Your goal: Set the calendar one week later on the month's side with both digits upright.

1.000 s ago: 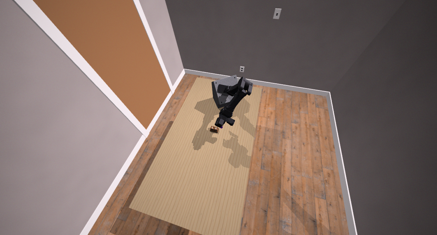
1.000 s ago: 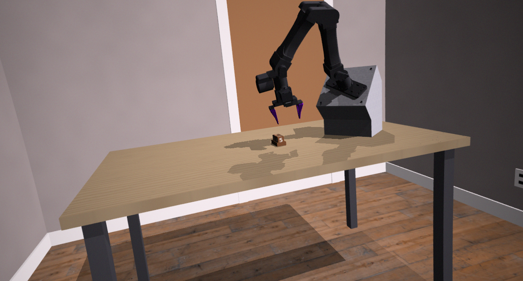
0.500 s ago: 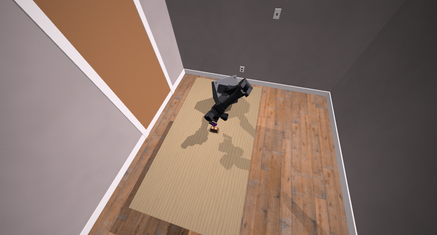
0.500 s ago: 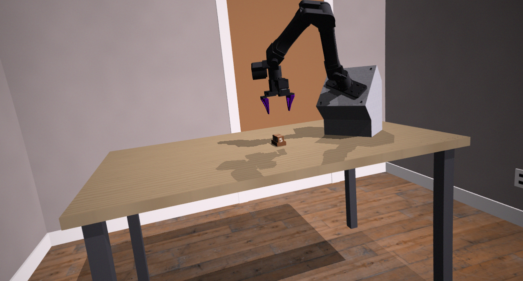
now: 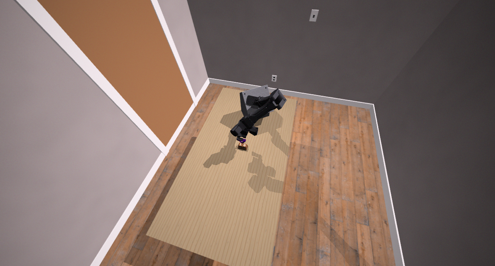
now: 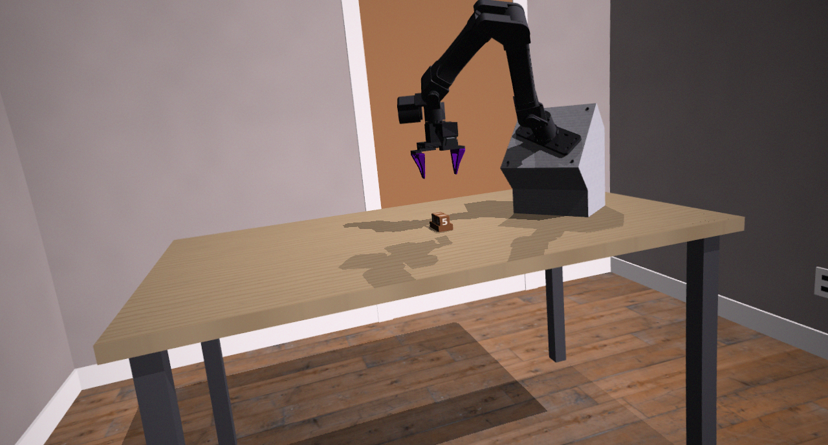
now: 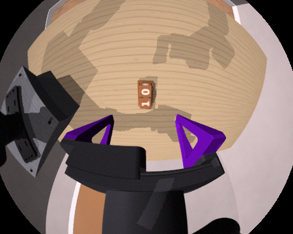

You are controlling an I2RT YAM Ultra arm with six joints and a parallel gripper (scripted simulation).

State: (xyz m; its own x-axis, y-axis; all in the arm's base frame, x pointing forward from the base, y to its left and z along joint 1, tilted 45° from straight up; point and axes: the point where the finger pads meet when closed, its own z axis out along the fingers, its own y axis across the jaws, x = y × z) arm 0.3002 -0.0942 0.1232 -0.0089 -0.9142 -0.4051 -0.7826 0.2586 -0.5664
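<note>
The brown tray is 20 mm to the right of my hand and 150 mm below it.
</note>
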